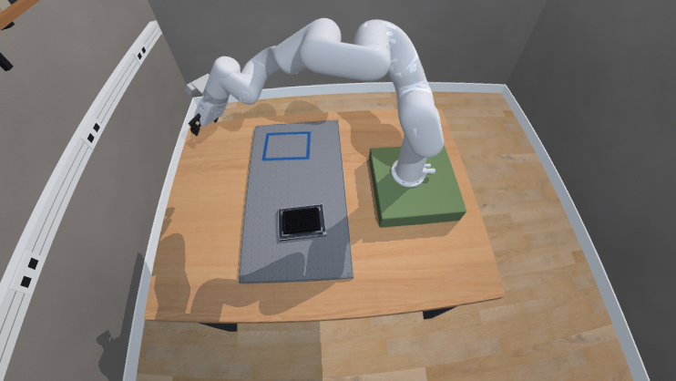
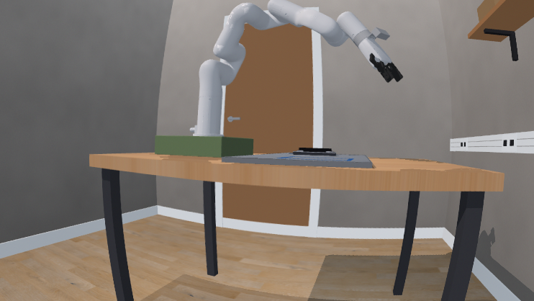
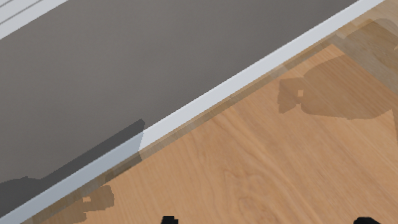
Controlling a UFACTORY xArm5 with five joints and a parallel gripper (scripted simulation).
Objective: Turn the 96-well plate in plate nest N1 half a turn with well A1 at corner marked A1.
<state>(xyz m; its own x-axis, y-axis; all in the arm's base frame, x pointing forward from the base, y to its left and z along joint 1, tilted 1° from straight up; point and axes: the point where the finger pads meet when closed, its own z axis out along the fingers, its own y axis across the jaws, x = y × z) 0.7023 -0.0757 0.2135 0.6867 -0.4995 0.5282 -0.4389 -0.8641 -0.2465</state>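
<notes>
Right now the black 96-well plate is 320 mm behind my hand, 250 mm below it and 240 mm to the left of it. Round my hand: plate nest N1 (320 mm behind, 260 mm below, 240 mm to the left).
</notes>
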